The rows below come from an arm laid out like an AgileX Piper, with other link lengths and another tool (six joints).
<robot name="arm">
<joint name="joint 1" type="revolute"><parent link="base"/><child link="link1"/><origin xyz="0.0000 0.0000 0.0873" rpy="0.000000 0.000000 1.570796"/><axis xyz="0 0 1"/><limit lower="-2.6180" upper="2.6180"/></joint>
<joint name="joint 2" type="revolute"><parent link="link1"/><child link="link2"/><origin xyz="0.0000 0.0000 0.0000" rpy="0.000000 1.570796 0.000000"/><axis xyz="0 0 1"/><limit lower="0.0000" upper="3.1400"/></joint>
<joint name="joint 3" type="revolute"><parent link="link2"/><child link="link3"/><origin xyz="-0.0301 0.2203 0.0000" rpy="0.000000 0.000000 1.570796"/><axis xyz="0 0 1"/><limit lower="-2.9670" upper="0.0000"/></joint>
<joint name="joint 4" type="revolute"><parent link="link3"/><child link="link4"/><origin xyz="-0.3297 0.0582 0.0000" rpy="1.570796 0.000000 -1.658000"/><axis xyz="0 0 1"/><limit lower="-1.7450" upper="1.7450"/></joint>
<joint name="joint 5" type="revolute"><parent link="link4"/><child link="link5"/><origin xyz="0.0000 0.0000 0.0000" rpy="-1.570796 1.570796 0.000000"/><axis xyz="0 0 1"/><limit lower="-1.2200" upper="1.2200"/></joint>
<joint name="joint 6" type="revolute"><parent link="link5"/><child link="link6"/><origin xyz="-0.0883 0.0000 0.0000" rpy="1.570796 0.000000 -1.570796"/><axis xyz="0 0 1"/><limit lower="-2.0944" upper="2.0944"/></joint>
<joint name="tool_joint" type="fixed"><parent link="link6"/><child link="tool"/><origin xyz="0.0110 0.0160 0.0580" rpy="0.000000 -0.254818 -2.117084"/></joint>
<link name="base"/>
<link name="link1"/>
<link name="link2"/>
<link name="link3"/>
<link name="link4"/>
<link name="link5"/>
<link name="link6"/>
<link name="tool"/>
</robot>
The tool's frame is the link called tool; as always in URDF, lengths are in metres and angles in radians.
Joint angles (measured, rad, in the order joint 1, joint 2, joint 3, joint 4, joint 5, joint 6), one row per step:
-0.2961, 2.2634, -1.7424, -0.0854, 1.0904, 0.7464
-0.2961, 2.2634, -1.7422, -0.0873, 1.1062, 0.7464
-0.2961, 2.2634, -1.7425, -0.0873, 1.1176, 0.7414
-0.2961, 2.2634, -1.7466, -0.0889, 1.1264, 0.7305
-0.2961, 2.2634, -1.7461, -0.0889, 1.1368, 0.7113
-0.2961, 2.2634, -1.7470, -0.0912, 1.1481, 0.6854
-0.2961, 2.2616, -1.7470, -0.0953, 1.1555, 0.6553
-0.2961, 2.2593, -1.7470, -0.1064, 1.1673, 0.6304
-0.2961, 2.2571, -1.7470, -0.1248, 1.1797, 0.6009
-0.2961, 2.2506, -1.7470, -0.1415, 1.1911, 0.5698
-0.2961, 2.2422, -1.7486, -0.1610, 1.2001, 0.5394
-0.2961, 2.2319, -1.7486, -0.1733, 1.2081, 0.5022
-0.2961, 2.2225, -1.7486, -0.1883, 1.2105, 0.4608
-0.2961, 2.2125, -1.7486, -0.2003, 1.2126, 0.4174
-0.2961, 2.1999, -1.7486, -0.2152, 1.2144, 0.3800
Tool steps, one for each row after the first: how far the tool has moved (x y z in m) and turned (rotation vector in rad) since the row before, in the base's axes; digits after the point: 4 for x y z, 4 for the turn. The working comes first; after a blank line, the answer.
Tool pose at each row, in the base's axes (x y z in m, rotation vector in rad; the steps are taken from these numbers as rounded here):
0.4690, -0.1345, -0.0231, -1.5669, 2.4995, 0.0723
0.4667, -0.1342, -0.0233, -1.5709, 2.5108, 0.0880
0.4650, -0.1337, -0.0233, -1.5789, 2.5148, 0.1011
0.4646, -0.1338, -0.0220, -1.5948, 2.5110, 0.1069
0.4626, -0.1333, -0.0222, -1.6210, 2.5044, 0.1229
0.4607, -0.1330, -0.0220, -1.6577, 2.4927, 0.1382
0.4591, -0.1331, -0.0211, -1.7006, 2.4747, 0.1477
0.4567, -0.1341, -0.0201, -1.7437, 2.4646, 0.1556
0.4539, -0.1359, -0.0190, -1.7994, 2.4526, 0.1603
0.4517, -0.1378, -0.0159, -1.8541, 2.4354, 0.1608
0.4502, -0.1403, -0.0113, -1.9091, 2.4160, 0.1521
0.4488, -0.1418, -0.0063, -1.9651, 2.3874, 0.1493
0.4479, -0.1439, -0.0017, -2.0280, 2.3521, 0.1402
0.4472, -0.1456, 0.0031, -2.0897, 2.3128, 0.1329
0.4466, -0.1479, 0.0092, -2.1456, 2.2780, 0.1182

-0.0023, 0.0003, -0.0002, 0.0024, 0.0158, -0.0005
-0.0017, 0.0005, 0.0000, 0.0028, 0.0111, 0.0041
-0.0004, -0.0001, 0.0013, -0.0003, 0.0058, 0.0108
-0.0020, 0.0005, -0.0002, 0.0030, 0.0120, 0.0183
-0.0019, 0.0003, 0.0002, 0.0013, 0.0127, 0.0259
-0.0016, -0.0001, 0.0009, -0.0013, 0.0089, 0.0311
-0.0024, -0.0010, 0.0010, -0.0064, 0.0143, 0.0283
-0.0028, -0.0018, 0.0011, -0.0120, 0.0175, 0.0356
-0.0022, -0.0019, 0.0031, -0.0117, 0.0126, 0.0363
-0.0015, -0.0025, 0.0046, -0.0158, 0.0081, 0.0366
-0.0014, -0.0015, 0.0050, -0.0093, 0.0064, 0.0403
-0.0009, -0.0021, 0.0046, -0.0125, 0.0038, 0.0461
-0.0007, -0.0017, 0.0048, -0.0102, 0.0030, 0.0468
-0.0006, -0.0023, 0.0061, -0.0142, 0.0006, 0.0417

